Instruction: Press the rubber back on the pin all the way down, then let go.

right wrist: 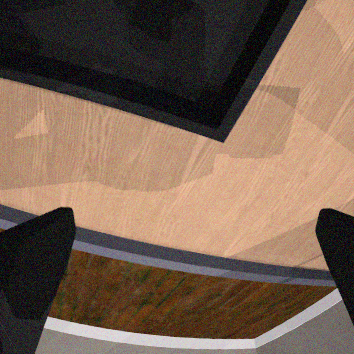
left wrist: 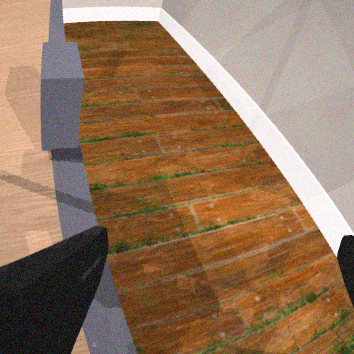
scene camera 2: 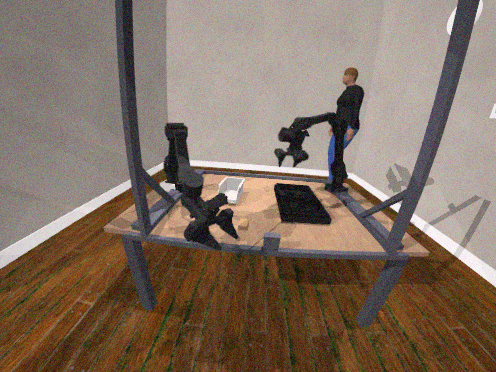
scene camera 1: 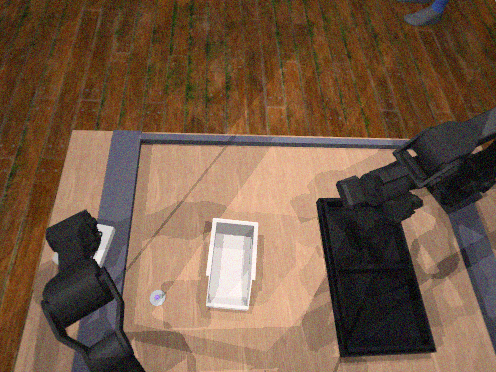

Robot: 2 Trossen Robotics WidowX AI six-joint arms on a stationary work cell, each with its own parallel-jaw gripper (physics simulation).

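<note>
A small pale round disc with a purple centre lies on the table left of the white bin in scene camera 1. It is too small to tell the pin from its rubber back or how far on that back sits. My left gripper is open and empty, at the near table edge in scene camera 2; the disc does not show in the left wrist view. My right gripper is open and empty, raised high near the black tray, far from the disc.
A white bin stands mid-table. A black two-part tray lies to its right. A small tan block lies near the left gripper. A grey post block stands on the near rail.
</note>
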